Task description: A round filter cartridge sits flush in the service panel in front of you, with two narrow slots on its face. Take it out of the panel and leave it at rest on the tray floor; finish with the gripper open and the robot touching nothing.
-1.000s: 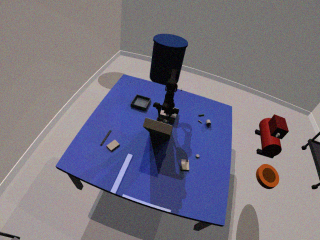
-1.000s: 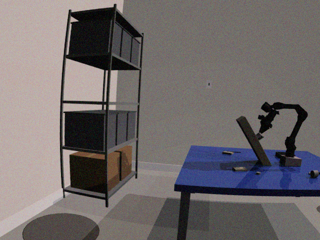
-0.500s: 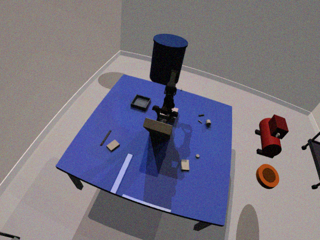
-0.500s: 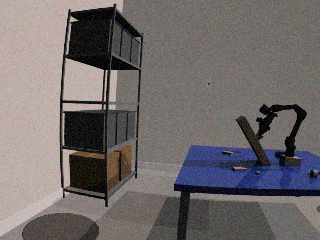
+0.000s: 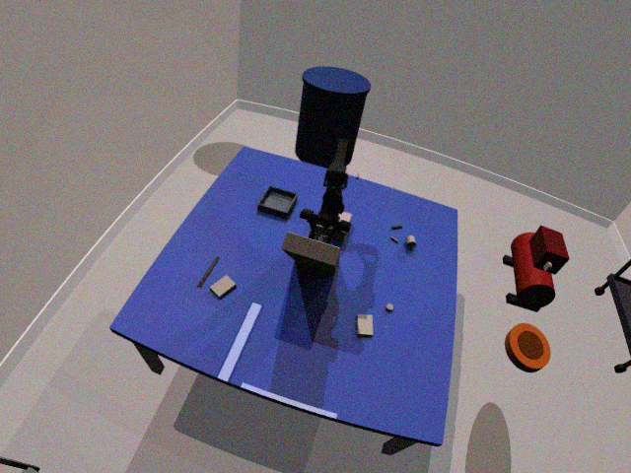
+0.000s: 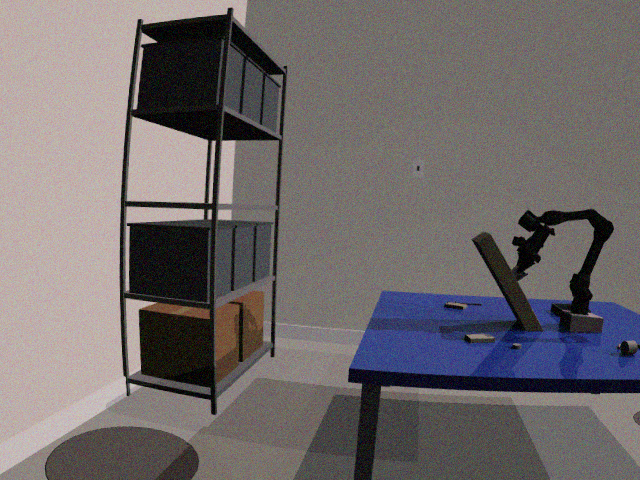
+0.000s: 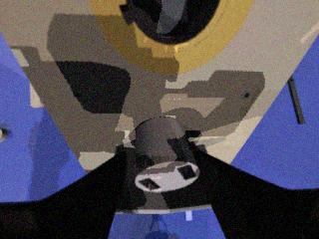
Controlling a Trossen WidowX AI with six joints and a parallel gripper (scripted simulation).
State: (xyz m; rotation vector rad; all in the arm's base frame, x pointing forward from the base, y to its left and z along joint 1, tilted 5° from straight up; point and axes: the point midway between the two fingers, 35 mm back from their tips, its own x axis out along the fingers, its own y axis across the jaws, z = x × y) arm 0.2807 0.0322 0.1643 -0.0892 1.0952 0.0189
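My gripper tip is now 33 cm past the dark tray, 31 cm to the left of it and 20 cm above it. From my gripper tip the other things lie so: round grey filter cartridge (right at my gripper tip).
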